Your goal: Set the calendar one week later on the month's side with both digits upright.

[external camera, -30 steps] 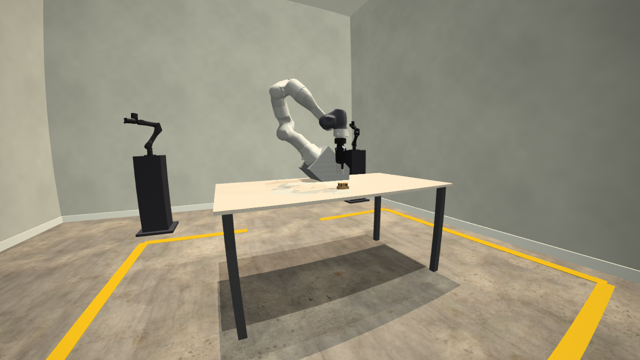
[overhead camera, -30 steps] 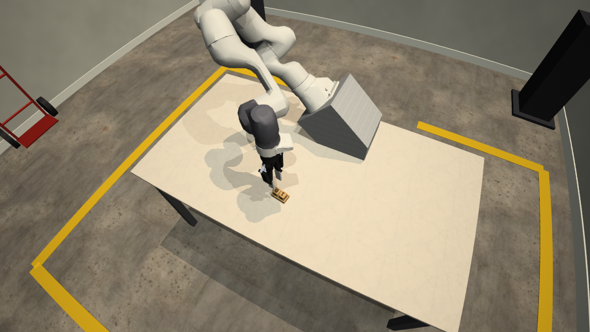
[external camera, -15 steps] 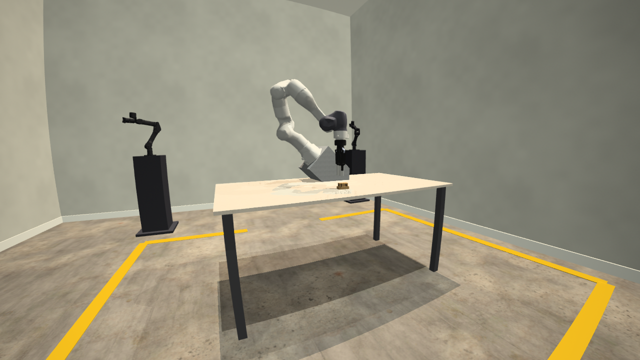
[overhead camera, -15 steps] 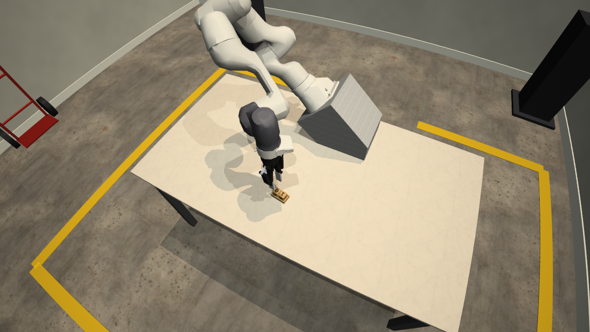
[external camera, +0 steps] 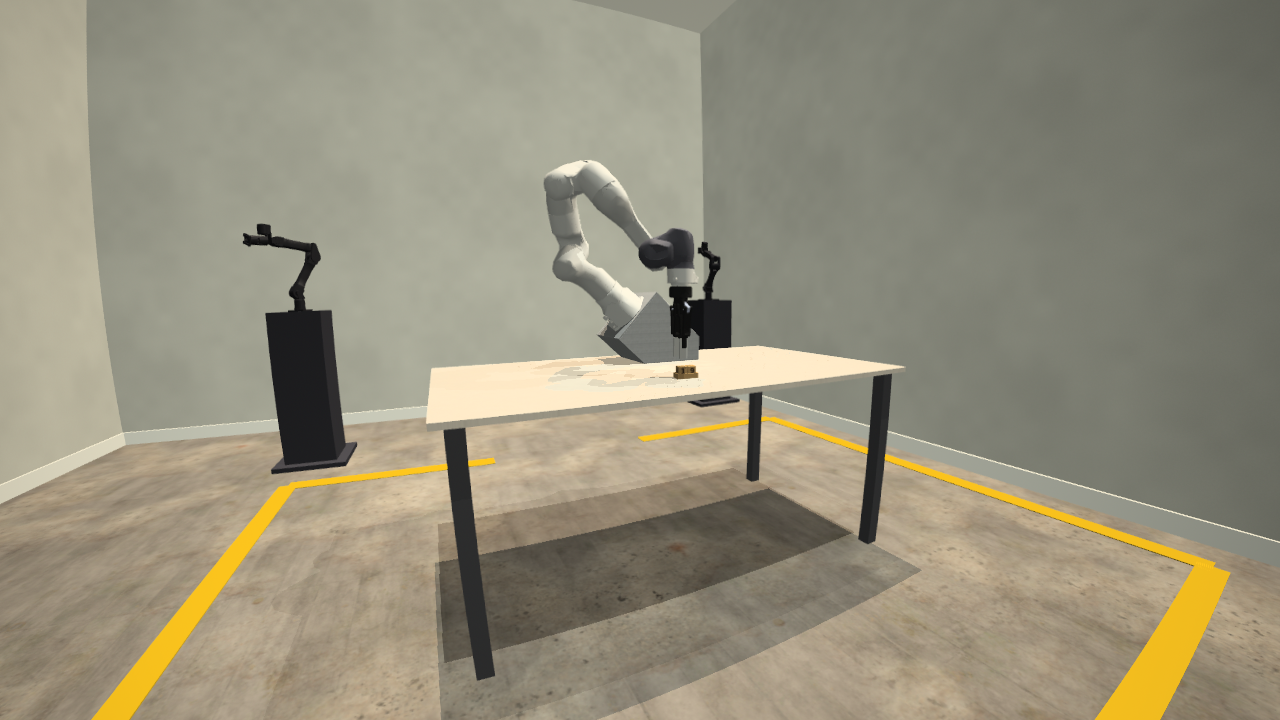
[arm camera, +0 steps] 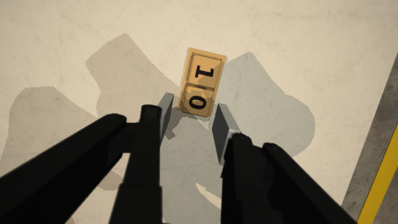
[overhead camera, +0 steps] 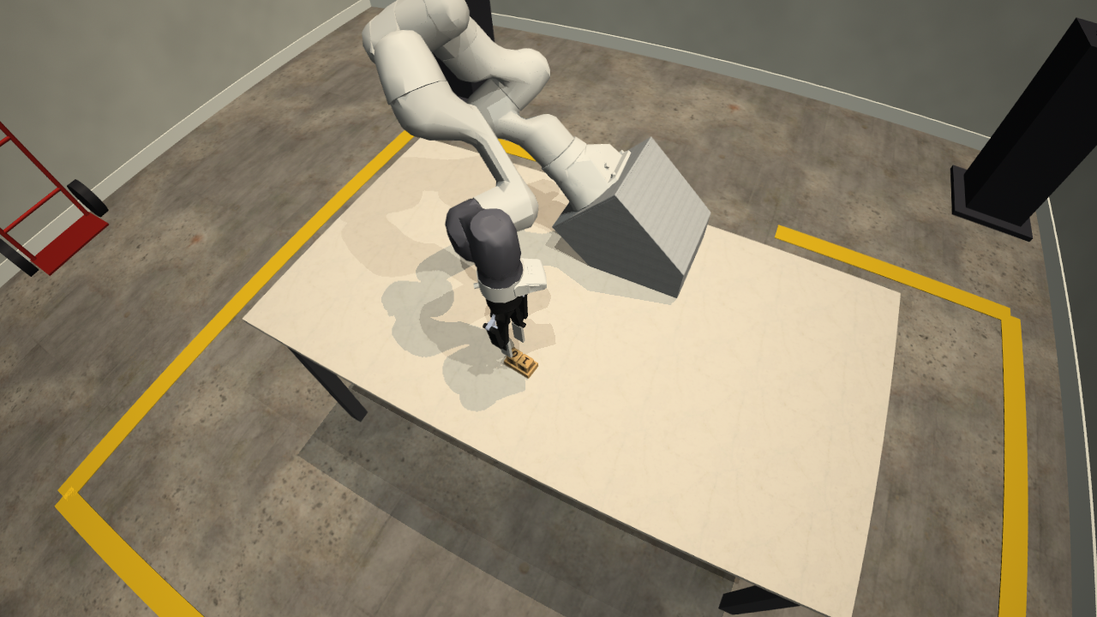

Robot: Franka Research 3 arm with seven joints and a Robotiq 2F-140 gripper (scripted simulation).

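The wooden digit cube lies 7 cm below my hand. Also, from my hand: wooden tray (9 cm below, 2 cm to the left).
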